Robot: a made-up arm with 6 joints.
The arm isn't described. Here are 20 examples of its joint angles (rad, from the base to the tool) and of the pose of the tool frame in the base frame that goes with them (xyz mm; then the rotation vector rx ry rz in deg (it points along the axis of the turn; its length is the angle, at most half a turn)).
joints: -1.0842 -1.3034 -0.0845 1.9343 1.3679 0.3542
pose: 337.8 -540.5 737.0 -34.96 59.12 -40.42
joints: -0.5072 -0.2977 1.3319 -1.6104 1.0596 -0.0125
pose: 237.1 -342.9 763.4 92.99 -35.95 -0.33
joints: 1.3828 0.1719 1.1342 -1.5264 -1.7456 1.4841
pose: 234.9 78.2 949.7 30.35 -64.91 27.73
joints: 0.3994 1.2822 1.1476 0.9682 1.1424 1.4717
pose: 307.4 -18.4 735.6 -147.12 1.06 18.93
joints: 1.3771 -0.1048 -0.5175 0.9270 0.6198 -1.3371
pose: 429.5 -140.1 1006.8 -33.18 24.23 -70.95
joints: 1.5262 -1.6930 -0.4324 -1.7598 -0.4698 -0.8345
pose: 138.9 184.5 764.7 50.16 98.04 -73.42
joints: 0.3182 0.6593 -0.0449 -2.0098 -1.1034 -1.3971
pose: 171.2 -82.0 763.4 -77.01 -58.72 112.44
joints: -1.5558 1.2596 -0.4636 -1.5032 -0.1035 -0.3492
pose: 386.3 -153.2 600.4 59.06 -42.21 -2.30
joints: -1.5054 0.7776 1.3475 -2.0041 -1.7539 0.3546
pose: 269.9 -301.0 442.5 -102.00 82.22 57.94
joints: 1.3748 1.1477 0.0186 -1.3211 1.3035 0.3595
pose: 189.2 -24.6 909.6 -98.11 -41.46 -135.59
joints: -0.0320 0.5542 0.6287 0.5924 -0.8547 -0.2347
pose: 380.6 -26.7 763.9 30.34 26.07 55.83
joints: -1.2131 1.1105 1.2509 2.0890 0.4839 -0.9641
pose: 84.3 -163.7 580.9 -71.37 58.81 136.95
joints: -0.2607 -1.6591 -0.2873 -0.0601 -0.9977 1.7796
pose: -3.3 -402.9 899.6 95.52 -92.26 -100.41
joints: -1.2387 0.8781 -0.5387 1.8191 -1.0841 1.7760
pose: 415.0 -91.3 395.3 -54.54 76.11 13.05
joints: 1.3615 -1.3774 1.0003 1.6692 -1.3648 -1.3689
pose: 248.6 139.8 640.1 -21.44 102.95 61.94
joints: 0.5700 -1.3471 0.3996 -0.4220 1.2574 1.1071
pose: 14.4 -50.0 965.1 21.57 -65.00 -121.83
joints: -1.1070 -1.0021 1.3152 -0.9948 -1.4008 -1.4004
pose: 107.0 -272.6 533.4 82.20 95.00 -38.52
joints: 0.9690 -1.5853 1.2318 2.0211 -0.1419 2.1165
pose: 226.4 151.5 774.8 92.17 97.00 44.83
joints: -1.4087 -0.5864 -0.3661 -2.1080 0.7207 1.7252
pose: 329.8 -183.9 609.1 -86.70 -63.87 77.93
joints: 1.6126 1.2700 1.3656 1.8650 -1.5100 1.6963
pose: 132.0 -11.0 646.1 -55.28 134.75 -31.51
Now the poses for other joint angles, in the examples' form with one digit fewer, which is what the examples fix.
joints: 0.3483 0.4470 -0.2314 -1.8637 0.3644 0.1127
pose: 191 -222 899 -12.8 -95.0 -54.1
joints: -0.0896 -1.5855 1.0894 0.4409 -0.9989 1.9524
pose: 8 -162 939 18.4 -111.7 -36.1
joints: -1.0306 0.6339 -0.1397 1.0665 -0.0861 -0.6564
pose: 448 -35 550 39.5 65.1 54.6
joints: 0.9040 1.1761 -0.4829 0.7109 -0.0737 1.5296
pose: 277 -336 867 128.3 -49.2 68.6
